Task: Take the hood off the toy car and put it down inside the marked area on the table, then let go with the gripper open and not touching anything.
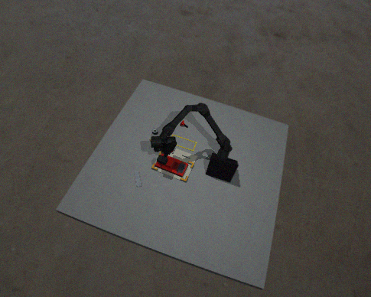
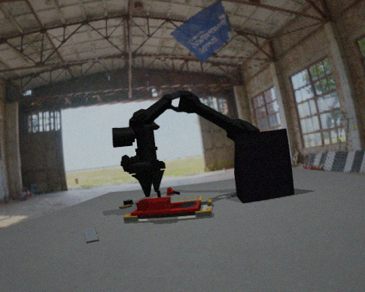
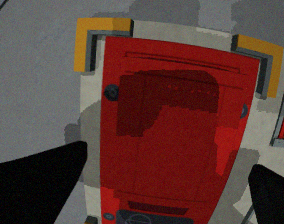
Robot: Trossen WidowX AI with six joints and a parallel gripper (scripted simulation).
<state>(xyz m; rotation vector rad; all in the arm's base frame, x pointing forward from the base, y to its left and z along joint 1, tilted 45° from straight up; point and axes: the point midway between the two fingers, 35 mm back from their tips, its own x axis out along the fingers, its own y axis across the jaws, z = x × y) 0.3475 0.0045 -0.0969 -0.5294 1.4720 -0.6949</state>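
My gripper tip is now 30 mm above the red hood. From my gripper tip the other things lie so: black wheel 170 mm ahead, 230 mm to the right, 60 mm below.
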